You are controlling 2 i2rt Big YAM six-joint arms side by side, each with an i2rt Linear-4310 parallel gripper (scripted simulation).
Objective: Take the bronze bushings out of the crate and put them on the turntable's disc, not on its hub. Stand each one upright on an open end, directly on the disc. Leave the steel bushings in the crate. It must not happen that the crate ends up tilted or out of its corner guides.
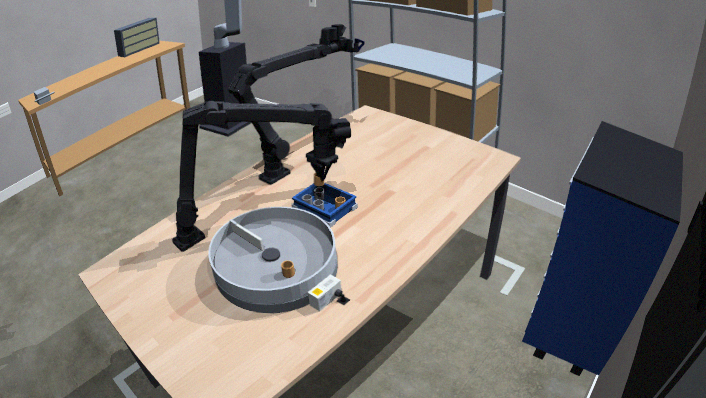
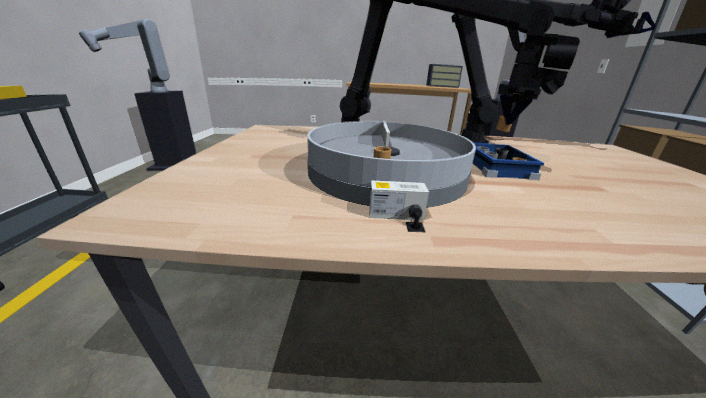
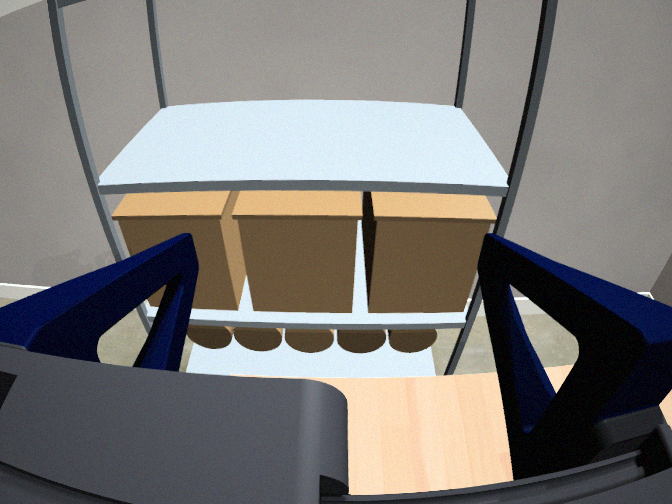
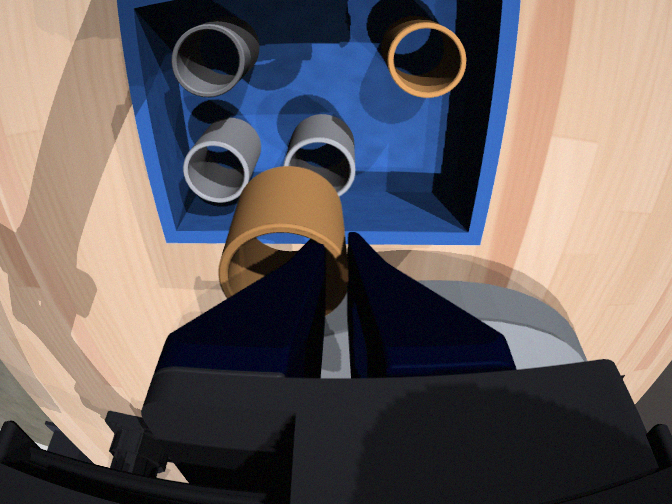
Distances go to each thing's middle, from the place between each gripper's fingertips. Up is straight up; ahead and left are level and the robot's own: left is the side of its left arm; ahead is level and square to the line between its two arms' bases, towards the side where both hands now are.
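Labels:
My right gripper (image 2: 507,123) is 90 mm above the turntable disc (image 1: 237,260), 40 mm short of it and 350 mm to the left of it. Counted from that same right hand, the blue crate (image 2: 508,168) is 120 mm below, 10 mm behind and 10 mm to the left.
The blue crate is 450 mm below my left hand (image 2: 642,29), and it sits 630 mm to the right of that hand and 260 mm ahead of it. From my left hand, too, I find the turntable disc 420 mm below, 990 mm to the right and 310 mm ahead.

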